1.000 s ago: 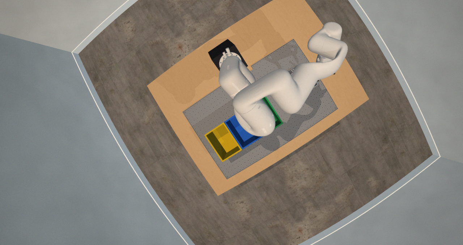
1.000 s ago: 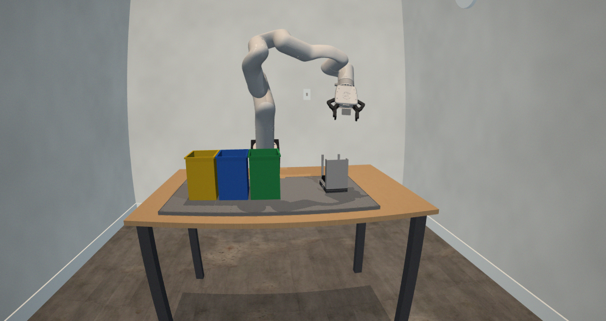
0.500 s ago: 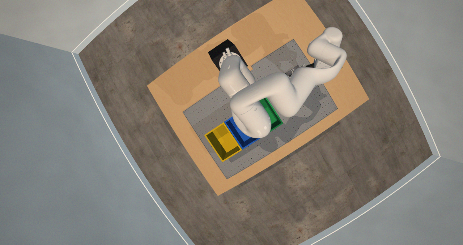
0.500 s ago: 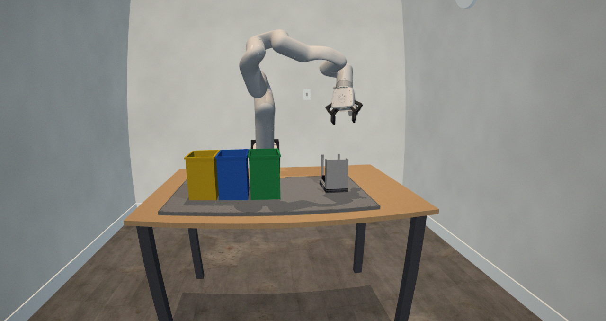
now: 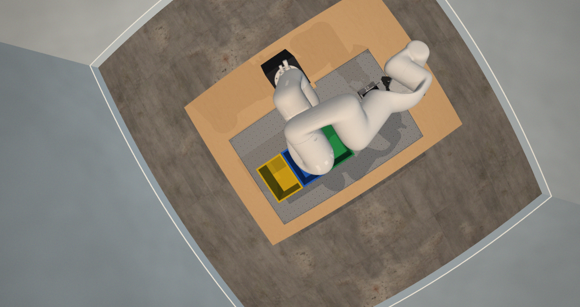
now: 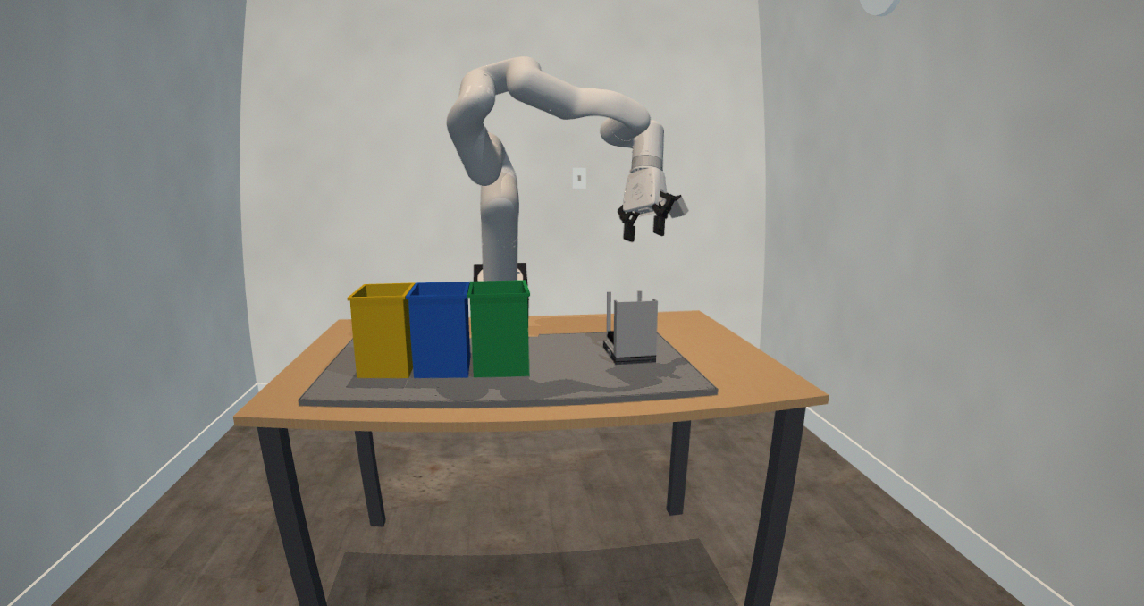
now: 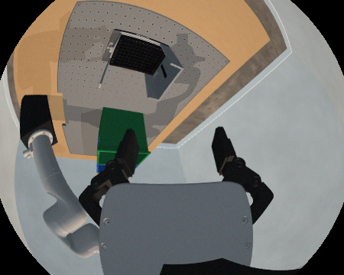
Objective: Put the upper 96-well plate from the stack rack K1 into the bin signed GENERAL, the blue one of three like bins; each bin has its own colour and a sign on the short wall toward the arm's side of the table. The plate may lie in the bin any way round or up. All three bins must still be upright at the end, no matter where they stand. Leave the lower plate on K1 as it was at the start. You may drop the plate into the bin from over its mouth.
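Now: hand 25 cm above the black 96-well plate, 3 cm to the left of it and 1 cm past it. Round my hand: white plate (26 cm below, 3 cm to the right, 1 cm behind); green bin (32 cm to the right, 20 cm below, 9 cm ahead); blue bin (45 cm to the right, 20 cm below, 12 cm ahead).
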